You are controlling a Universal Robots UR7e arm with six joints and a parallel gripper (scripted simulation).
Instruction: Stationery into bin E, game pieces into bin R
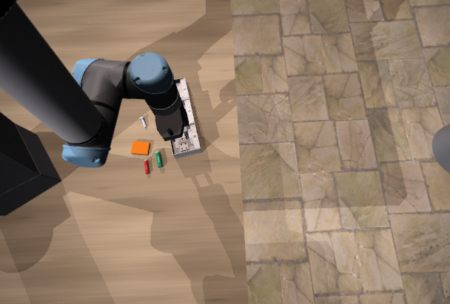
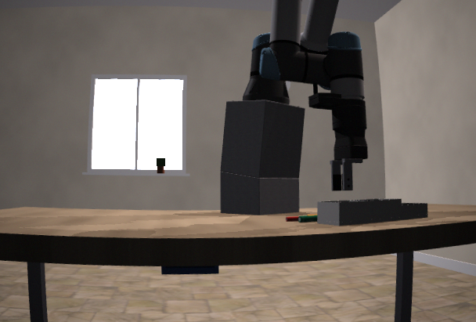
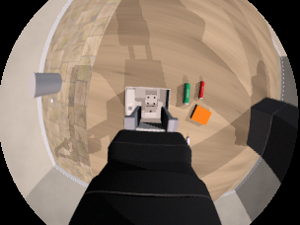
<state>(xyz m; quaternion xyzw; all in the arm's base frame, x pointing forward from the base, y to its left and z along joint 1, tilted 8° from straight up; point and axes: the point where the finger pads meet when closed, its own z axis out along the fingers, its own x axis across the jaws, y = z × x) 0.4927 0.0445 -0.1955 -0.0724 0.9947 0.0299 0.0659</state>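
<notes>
Now: hand 13 cm past the orange eraser and 8 cm above it. Round my hand: green marker: 8 cm below, 8 cm behind, 5 cm to the right; white domino: 7 cm below; tray: 8 cm to the left, 6 cm below.
</notes>
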